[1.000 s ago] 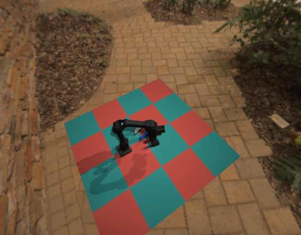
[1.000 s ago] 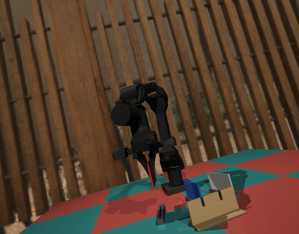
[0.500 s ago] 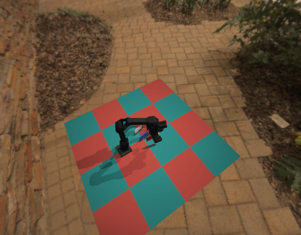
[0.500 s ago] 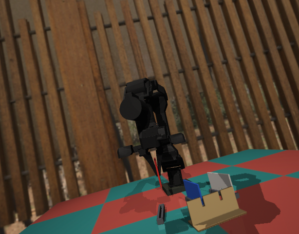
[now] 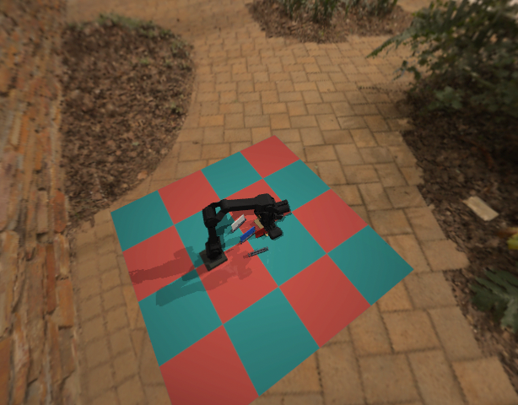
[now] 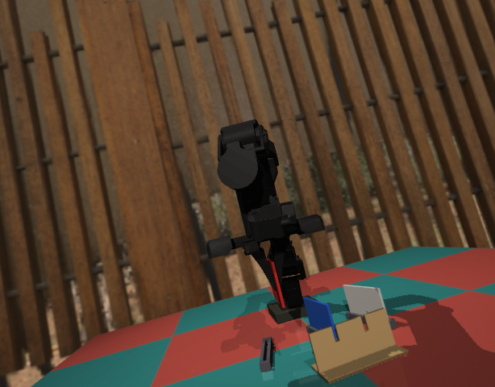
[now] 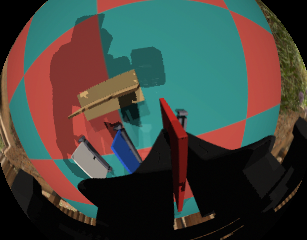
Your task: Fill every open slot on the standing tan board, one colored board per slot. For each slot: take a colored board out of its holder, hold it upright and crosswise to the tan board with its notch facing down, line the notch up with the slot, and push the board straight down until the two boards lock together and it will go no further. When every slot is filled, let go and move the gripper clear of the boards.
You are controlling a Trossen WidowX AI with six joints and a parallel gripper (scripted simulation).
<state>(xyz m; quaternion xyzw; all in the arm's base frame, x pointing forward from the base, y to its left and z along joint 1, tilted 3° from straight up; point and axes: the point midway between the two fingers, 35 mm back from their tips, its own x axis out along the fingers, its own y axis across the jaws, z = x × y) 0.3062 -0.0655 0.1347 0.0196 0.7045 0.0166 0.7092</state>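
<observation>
Right now the tan board is 100 mm below my gripper tip, 90 mm to the left of it and 20 mm ahead of it. The rest, counted from my gripper tip: blue board 100 mm below, 90 mm behind, 70 mm to the left; red board 30 mm behind; grey board 170 mm to the left, 110 mm behind, 100 mm below.
</observation>
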